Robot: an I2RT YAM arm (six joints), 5 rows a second.
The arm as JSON. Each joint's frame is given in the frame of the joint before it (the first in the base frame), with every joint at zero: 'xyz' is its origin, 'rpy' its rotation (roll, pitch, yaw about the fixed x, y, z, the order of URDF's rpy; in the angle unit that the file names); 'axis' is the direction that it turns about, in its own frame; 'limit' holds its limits. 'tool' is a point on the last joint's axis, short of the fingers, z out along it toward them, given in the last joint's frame.
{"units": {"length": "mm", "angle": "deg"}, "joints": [
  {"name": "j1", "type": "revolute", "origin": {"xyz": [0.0, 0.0, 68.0], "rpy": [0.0, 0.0, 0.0]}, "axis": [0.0, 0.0, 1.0], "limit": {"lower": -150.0, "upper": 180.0}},
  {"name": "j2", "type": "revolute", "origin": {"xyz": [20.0, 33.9, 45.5], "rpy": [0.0, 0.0, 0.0]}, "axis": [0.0, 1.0, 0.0], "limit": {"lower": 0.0, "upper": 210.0}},
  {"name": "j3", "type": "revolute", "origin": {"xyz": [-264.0, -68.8, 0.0], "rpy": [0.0, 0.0, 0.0]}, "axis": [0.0, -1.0, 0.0], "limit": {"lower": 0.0, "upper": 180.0}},
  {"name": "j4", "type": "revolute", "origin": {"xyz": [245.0, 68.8, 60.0], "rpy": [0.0, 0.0, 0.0]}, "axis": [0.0, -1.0, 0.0], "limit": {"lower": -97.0, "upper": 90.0}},
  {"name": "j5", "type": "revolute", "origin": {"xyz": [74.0, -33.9, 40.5], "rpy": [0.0, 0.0, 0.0]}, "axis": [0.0, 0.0, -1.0], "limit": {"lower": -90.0, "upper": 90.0}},
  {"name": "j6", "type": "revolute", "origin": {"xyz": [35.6, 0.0, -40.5], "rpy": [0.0, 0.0, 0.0]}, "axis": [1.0, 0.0, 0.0], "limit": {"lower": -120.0, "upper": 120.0}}
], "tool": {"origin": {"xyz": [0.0, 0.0, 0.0], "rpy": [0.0, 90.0, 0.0]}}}
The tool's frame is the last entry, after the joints.
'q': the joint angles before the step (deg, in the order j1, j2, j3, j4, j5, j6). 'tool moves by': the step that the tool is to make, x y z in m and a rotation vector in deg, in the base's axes. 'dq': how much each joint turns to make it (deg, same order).
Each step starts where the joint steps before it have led.
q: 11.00 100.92 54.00 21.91 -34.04 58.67
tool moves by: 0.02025 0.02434 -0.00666 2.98 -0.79 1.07
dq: 2.91 6.08 4.50 5.16 0.61 3.90
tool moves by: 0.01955 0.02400 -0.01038 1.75 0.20 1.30
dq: 2.54 6.25 5.38 2.49 0.54 2.47
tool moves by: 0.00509 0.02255 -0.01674 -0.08 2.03 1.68
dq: 2.69 4.24 2.58 0.26 0.75 1.02
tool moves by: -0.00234 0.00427 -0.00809 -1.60 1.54 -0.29
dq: 0.72 0.66 -0.09 -1.56 1.31 -0.63
